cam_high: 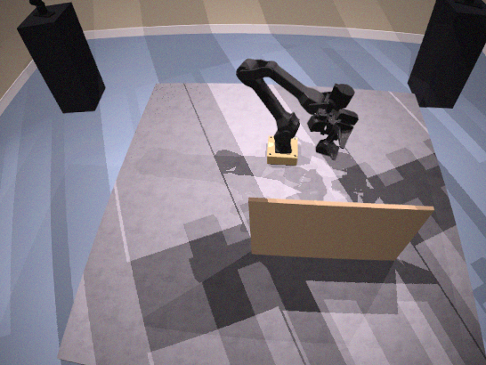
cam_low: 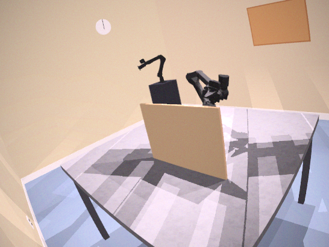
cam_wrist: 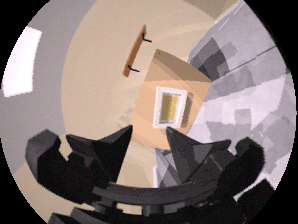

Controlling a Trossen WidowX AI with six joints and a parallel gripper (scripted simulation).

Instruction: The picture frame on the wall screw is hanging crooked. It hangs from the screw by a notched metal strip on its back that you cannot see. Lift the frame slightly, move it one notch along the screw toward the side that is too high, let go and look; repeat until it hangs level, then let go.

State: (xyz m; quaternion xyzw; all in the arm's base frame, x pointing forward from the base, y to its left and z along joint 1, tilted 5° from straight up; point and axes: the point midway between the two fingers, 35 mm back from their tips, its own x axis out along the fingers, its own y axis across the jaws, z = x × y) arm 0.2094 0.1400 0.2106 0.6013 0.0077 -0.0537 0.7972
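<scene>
Right now the picture frame is 190 mm ahead of my gripper tip, 30 mm to the right of it and 90 mm below it. The rest, counted from my gripper tip: tan wall panel (200 mm ahead, 20 mm to the right, 110 mm below).
</scene>
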